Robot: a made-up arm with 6 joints. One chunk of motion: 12 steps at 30 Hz.
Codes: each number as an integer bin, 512 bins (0 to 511) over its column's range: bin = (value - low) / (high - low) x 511, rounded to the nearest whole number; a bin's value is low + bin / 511 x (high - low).
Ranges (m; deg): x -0.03..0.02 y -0.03..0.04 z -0.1..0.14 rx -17..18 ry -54..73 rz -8..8
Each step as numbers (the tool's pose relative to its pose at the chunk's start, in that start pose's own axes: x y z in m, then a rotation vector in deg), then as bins.
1 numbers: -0.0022 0.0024 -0.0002 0.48 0.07 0.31
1 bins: 284 237 212 255 218 265
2 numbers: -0.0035 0.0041 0.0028 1.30 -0.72 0.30
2 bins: 271 249 219 267 214 265
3 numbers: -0.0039 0.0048 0.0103 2.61 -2.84 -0.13
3 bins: 267 254 235 286 206 251
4 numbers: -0.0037 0.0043 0.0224 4.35 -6.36 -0.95
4 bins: 269 250 261 312 192 225
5 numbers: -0.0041 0.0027 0.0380 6.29 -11.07 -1.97
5 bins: 265 239 294 340 173 193
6 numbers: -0.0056 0.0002 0.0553 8.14 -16.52 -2.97
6 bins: 249 220 331 367 151 161
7 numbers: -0.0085 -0.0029 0.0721 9.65 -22.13 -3.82
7 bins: 220 198 366 389 128 133
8 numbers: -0.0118 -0.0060 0.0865 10.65 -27.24 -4.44
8 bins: 186 175 397 404 108 114
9 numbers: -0.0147 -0.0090 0.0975 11.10 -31.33 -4.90
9 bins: 156 153 421 410 91 99
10 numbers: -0.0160 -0.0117 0.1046 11.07 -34.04 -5.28
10 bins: 143 134 436 410 80 87
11 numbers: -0.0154 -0.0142 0.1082 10.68 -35.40 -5.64
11 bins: 149 115 443 404 75 75
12 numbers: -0.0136 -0.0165 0.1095 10.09 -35.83 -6.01
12 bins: 168 99 446 396 73 64
